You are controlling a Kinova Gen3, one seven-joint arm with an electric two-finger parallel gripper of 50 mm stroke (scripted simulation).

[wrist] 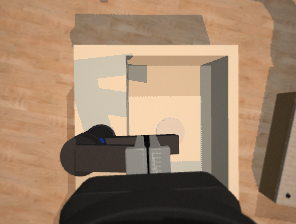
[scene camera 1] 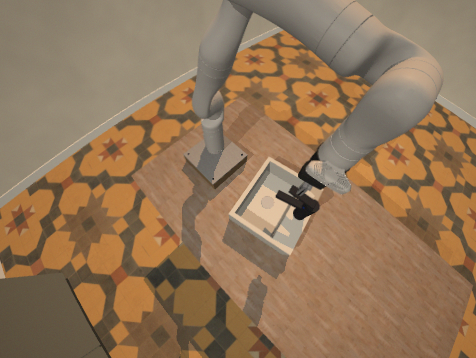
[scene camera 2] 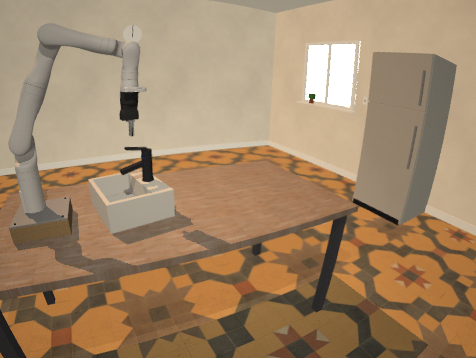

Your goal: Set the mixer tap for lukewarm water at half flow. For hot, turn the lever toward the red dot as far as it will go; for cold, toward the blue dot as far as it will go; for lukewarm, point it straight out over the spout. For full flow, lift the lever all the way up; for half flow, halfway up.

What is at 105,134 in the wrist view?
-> A black mixer tap.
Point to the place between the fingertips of my gripper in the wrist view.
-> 146,148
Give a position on a sink basin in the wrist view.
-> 189,90
